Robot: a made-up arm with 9 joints.
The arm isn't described. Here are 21 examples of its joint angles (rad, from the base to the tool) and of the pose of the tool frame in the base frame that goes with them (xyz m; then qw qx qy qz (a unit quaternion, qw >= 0)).
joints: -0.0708 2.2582 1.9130 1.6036 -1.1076 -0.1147 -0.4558 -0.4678 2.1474
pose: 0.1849 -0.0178 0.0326 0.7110 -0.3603 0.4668 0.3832
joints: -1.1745 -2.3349 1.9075 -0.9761 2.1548 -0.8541 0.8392 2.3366 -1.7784
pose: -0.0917 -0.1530 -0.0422 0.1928 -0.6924 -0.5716 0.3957
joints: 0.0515 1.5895 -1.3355 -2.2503 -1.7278 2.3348 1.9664 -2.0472 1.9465
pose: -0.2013 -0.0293 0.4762 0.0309 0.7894 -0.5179 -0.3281
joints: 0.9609 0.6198 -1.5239 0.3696 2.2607 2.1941 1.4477 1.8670 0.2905
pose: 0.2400 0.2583 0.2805 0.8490 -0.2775 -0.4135 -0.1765
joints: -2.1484 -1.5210 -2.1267 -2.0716 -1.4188 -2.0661 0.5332 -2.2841 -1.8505
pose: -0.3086 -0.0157 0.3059 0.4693 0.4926 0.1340 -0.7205
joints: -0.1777 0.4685 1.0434 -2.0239 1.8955 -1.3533 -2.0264 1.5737 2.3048
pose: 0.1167 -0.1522 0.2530 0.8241 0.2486 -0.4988 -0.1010
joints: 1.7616 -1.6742 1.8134 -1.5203 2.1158 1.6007 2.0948 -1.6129 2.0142
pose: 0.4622 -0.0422 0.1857 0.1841 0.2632 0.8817 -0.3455
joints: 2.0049 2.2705 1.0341 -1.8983 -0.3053 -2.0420 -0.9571 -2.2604 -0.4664
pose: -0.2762 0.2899 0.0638 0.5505 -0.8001 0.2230 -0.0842
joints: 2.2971 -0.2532 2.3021 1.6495 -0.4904 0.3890 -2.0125 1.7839 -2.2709
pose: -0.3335 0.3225 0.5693 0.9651 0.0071 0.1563 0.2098
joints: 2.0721 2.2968 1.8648 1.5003 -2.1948 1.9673 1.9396 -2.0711 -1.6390
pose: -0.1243 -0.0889 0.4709 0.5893 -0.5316 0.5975 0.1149
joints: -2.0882 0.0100 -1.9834 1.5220 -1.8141 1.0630 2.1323 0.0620 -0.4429
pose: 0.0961 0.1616 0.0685 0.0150 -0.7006 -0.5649 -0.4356
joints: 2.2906 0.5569 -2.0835 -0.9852 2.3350 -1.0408 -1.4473 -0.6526 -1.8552
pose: -0.4319 -0.1605 0.0389 0.0410 0.7858 -0.5217 0.3296
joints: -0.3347 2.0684 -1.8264 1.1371 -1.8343 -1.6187 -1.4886 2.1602 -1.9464
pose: 0.2327 -0.2517 -0.2010 0.4692 -0.2833 0.5624 -0.6190
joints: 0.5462 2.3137 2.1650 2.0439 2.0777 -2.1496 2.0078 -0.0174 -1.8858
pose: 0.0926 -0.4251 0.2118 0.5947 0.3423 -0.6191 0.3820
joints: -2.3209 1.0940 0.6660 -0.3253 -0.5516 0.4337 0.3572 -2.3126 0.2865
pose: 0.0475 -0.1876 -0.0876 0.3308 -0.3819 0.6522 -0.5651
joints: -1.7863 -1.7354 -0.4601 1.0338 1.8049 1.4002 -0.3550 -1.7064 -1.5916
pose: 0.3841 -0.1877 -0.1968 0.2128 -0.2254 0.5336 -0.7869
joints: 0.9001 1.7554 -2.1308 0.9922 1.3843 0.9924 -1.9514 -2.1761 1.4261
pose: 0.1004 -0.0386 -0.0287 0.2535 0.5597 -0.7863 0.0654
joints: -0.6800 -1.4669 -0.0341 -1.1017 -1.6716 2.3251 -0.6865 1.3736 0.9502
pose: 0.0772 0.3669 -0.1031 0.8503 -0.2471 -0.2737 -0.3755
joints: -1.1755 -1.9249 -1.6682 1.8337 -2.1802 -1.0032 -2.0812 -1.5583 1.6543
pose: -0.0665 -0.1050 0.3194 0.6494 -0.2678 -0.1593 0.6937
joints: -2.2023 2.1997 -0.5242 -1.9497 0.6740 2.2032 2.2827 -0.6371 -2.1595
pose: 0.1855 -0.0030 -0.2694 0.0325 -0.8511 0.1222 -0.5095
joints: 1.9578 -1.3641 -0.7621 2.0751 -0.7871 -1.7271 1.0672 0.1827 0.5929
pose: -0.2785 0.0686 0.0922 0.5706 -0.3377 0.5206 0.5378
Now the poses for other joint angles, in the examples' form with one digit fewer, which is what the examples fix.
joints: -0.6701 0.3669 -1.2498 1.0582 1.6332 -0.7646 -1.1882 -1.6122 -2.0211
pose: 0.228 0.383 -0.031 0.673 -0.197 0.669 -0.246
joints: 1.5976 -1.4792 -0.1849 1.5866 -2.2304 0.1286 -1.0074 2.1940 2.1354
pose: -0.075 -0.019 0.246 0.621 -0.188 -0.413 -0.639
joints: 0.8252 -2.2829 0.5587 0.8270 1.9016 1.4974 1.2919 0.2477 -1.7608
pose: 0.063 -0.303 0.176 0.078 -0.742 -0.666 0.004
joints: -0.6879 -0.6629 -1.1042 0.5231 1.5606 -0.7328 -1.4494 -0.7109 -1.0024
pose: 0.348 0.159 -0.205 0.089 -0.023 -0.946 0.311
